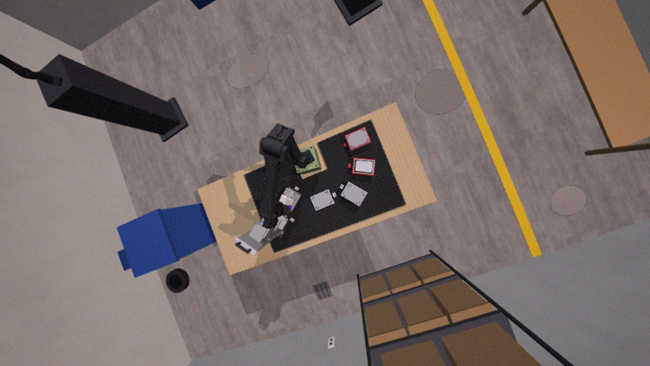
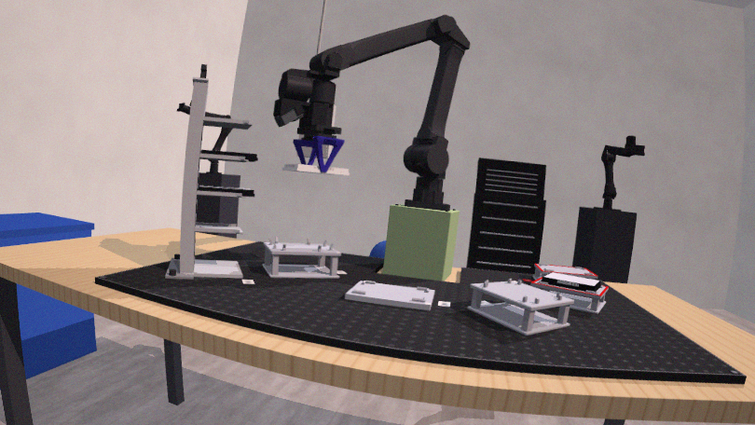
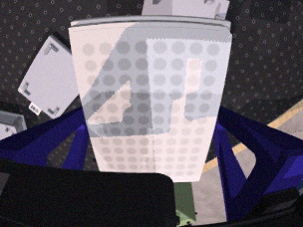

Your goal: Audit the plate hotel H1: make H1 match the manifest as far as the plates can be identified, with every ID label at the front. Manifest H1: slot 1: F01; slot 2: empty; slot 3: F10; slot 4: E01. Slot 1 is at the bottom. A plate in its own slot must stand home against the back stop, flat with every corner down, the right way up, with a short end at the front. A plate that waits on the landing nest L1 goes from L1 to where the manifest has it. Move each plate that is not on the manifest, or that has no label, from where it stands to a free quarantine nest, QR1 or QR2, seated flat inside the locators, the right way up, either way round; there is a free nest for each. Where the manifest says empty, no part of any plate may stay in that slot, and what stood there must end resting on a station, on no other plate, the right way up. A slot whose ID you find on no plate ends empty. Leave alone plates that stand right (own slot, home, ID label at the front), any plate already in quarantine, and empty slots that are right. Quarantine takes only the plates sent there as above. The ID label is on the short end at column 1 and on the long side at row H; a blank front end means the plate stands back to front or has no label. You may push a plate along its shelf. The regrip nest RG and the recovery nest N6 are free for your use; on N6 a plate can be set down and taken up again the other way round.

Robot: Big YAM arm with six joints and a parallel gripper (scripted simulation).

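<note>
Right now the flat grey nest is 100 mm ahead of my hand, 200 mm to the left of it and 240 mm below it. Round my hand: white well plate: right at my hand; RG label: 80 mm behind, 60 mm to the left, 250 mm below; regrip nest RG: 30 mm behind, 30 mm to the right, 190 mm below.
</note>
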